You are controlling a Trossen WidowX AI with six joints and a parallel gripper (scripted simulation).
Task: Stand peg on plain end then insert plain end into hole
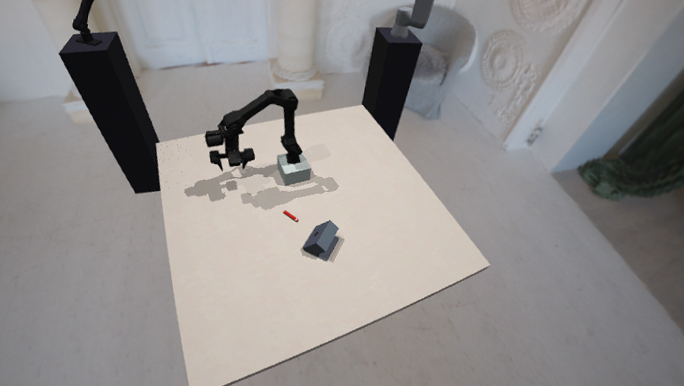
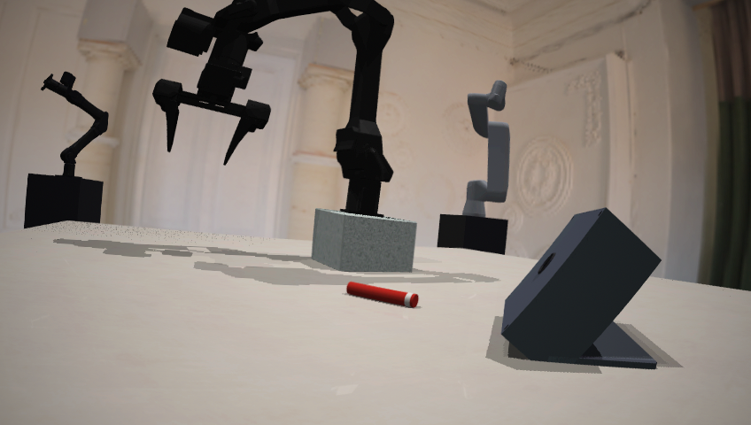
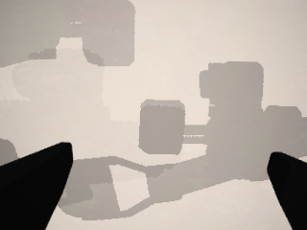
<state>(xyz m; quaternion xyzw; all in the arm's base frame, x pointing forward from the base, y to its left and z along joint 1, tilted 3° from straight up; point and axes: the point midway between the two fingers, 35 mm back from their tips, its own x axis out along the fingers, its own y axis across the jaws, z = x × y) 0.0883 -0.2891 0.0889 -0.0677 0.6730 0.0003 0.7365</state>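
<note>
The red peg lies 240 mm to the left of my gripper tip, 210 mm ahead of it and 140 mm below it. From my gripper tip the other things lie so: dark sloped panel (360 mm ahead, 340 mm to the left, 100 mm below); then panel foot (380 mm ahead, 350 mm to the left, 150 mm below).
</note>
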